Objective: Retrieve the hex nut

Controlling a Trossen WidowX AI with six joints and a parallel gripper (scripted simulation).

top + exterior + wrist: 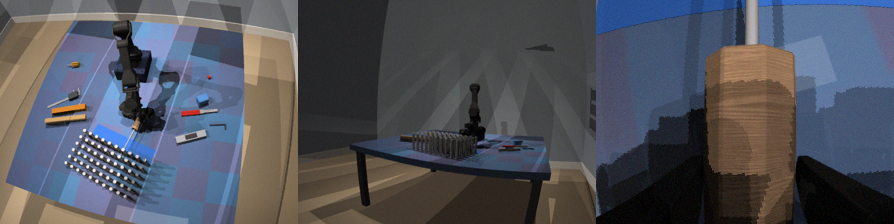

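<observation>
Now: gripper tip 110 mm short of the blue taped strip, 80 mm to the left of it and 40 mm above it. Also, from my gripper tip: hook tool (100 mm ahead, 40 mm to the right); grey plate (50 mm ahead, 280 mm to the left, 20 mm below); red-handled tool (100 mm behind, 320 mm to the left, 30 mm below).
</observation>
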